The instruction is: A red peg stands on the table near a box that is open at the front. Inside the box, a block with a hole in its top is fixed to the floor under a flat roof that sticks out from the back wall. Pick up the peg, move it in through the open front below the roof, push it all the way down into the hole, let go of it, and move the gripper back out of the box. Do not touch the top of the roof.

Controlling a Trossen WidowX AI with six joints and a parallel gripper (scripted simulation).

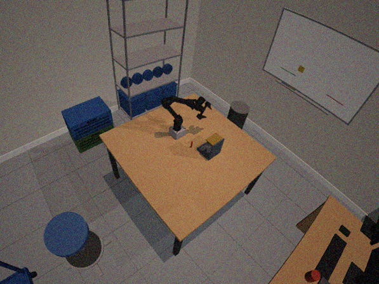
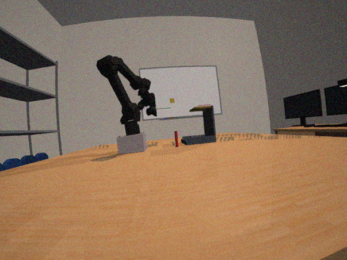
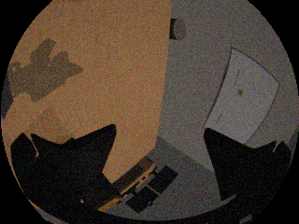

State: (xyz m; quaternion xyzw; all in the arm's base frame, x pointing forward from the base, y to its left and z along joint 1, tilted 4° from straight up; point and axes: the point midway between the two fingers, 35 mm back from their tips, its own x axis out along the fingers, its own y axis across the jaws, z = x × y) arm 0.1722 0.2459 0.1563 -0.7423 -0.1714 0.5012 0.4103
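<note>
My gripper tip is 40 mm short of the red peg, 300 mm to the left of it and 180 mm above it. Also, from my gripper tip: yellow roof (220 mm ahead, 240 mm to the right, 30 mm below); then box back wall (270 mm ahead, 240 mm to the right, 120 mm below).
</note>
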